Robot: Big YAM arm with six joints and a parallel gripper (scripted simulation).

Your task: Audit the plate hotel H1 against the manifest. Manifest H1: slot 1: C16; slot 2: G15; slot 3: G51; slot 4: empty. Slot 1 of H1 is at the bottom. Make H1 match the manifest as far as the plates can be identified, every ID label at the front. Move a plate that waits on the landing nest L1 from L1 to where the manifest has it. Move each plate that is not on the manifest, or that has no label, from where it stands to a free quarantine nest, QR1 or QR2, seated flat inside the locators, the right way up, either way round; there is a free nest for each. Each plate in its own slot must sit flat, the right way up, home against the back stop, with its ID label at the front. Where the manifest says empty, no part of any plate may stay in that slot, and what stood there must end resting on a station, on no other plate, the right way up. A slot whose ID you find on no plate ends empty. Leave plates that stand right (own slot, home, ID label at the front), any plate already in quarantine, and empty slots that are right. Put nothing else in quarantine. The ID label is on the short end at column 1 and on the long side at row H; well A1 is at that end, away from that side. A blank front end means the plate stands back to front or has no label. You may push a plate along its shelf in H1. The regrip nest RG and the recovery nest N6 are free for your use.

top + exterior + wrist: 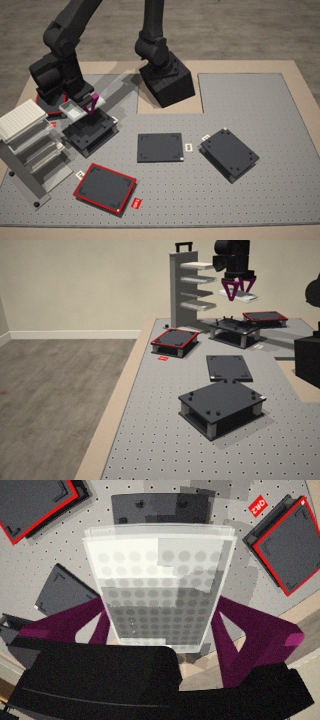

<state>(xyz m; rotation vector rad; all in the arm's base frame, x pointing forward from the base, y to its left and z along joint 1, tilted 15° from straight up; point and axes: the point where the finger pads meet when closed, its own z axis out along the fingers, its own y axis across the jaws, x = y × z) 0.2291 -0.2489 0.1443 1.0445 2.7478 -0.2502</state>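
The quarantine nest QR1 lies 23 cm ahead of my hand, 8 cm to the left of it and 13 cm below it. From my hand the other things lie so: plate labelled G51 (14 cm ahead, 13 cm to the right, 4 cm above); plate hotel H1 (20 cm ahead, 18 cm to the right, 1 cm below); regrip nest (11 cm below).
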